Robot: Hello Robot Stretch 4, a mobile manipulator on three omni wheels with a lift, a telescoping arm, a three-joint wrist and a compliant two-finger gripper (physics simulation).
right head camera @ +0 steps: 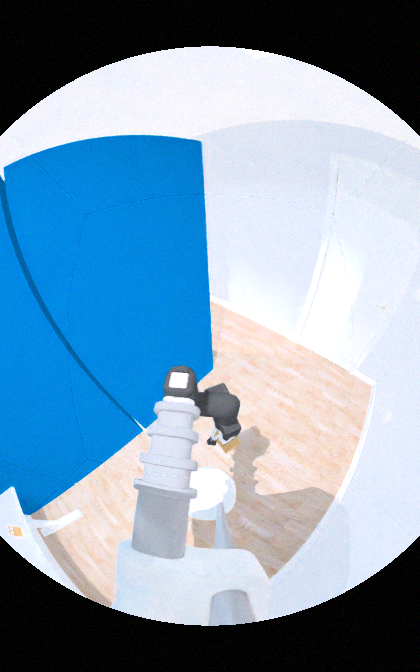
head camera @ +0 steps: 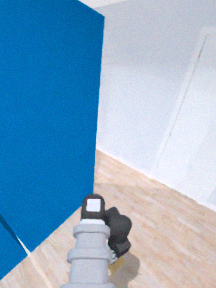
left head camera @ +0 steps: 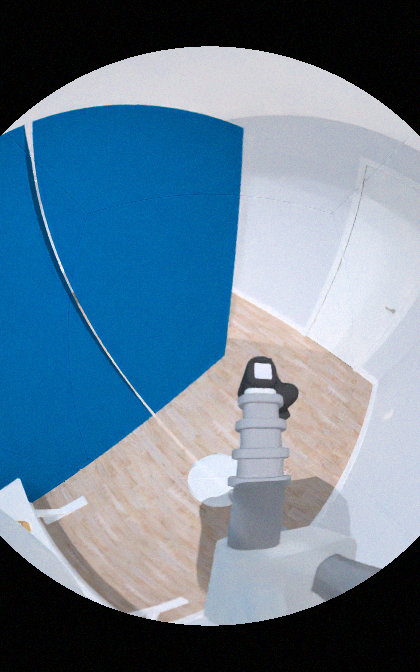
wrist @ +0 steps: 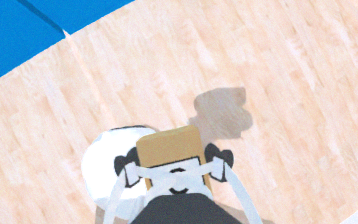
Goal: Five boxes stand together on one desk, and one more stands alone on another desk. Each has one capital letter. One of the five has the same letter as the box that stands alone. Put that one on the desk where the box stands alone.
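Frame: origin at the robot's base, x right, y ahead, z up, level; centimetres.
Seen in the pictures: gripper, fingertip midpoint: (wrist: 173,158).
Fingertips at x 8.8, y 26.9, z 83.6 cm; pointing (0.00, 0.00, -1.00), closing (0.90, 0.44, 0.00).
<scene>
A point is followed by its place in that frame.
My gripper (head camera: 114,256) {x 8.8, y 26.9, z 83.6 cm} (right head camera: 220,438) (wrist: 173,158) {x 8.8, y 26.9, z 83.6 cm} is shut on a tan box (head camera: 116,265) {x 10.7, y 22.7, z 88.5 cm} (right head camera: 229,445) (wrist: 170,142) {x 7.4, y 29.1, z 88.6 cm}, held above the floor. Its white label bears a black letter, of which curved strokes at top and bottom show in the wrist view; the middle is covered, so I cannot tell the letter for certain. A white desk (left head camera: 17,495) (right head camera: 9,505) shows in part at the lower left of both side head views, with one tan box (left head camera: 23,526) (right head camera: 15,531) on it. That box's letter is unreadable. The other desk cannot be made out.
A tall blue partition (head camera: 45,110) (left head camera: 160,270) (right head camera: 145,280) (wrist: 30,35) stands at the left. Beyond its right edge are a pale wall (head camera: 135,100) {x 51.7, y 200.6, z 119.8 cm} and a white door (head camera: 195,120) {x 118.0, y 145.5, z 114.9 cm} (left head camera: 375,280). My round white base part (left head camera: 210,477) (wrist: 107,165) {x -9.1, y 0.6, z 18.7 cm} is below the arm, over wood floor.
</scene>
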